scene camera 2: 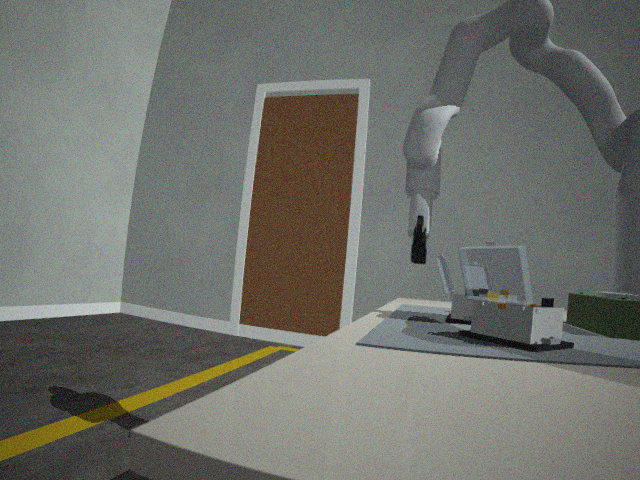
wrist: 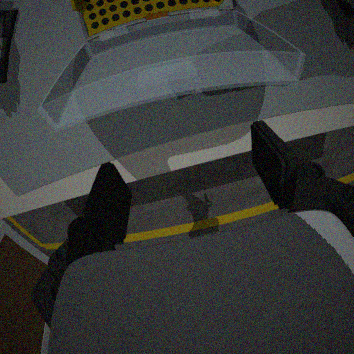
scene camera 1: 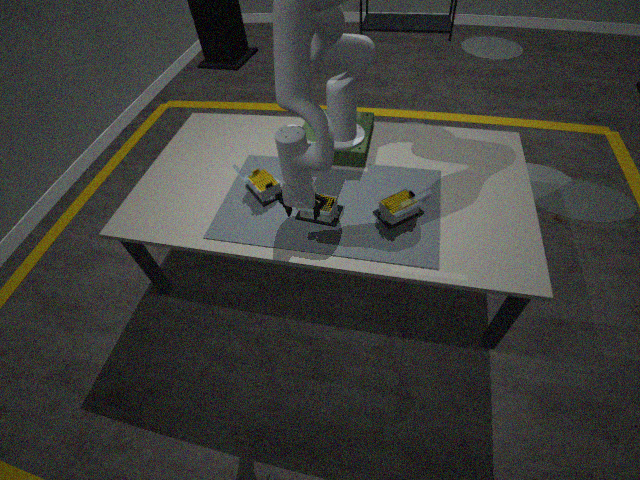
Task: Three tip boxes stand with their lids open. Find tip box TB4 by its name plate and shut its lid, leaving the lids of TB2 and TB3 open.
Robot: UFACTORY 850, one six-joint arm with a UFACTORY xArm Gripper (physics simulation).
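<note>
The middle tip box, TB4 [scene camera 1: 327, 204] [scene camera 2: 460, 308], is white with a yellow perforated rack [wrist: 150, 9]. Its clear lid [wrist: 175, 75] [scene camera 2: 444, 274] is open, tilted out towards the table's front edge. No name plate is readable. My gripper [scene camera 1: 302, 213] [scene camera 2: 418, 261] [wrist: 184, 159] is open and empty, high over the mat on the front side of this box. In the wrist view its fingers are wide apart beyond the lid's outer edge, with a visible gap to it. The left box [scene camera 1: 265, 193] and right box [scene camera 1: 400, 205] [scene camera 2: 498, 321] also have open lids.
The boxes stand on a blue-grey mat [scene camera 1: 356, 248] [scene camera 2: 392, 338] on a pale table [scene camera 1: 491, 248] [scene camera 2: 361, 403]. The arm's green base block [scene camera 1: 351, 157] [scene camera 2: 602, 315] is at the back. A dark box edge [wrist: 6, 50] shows at the upper left of the wrist view.
</note>
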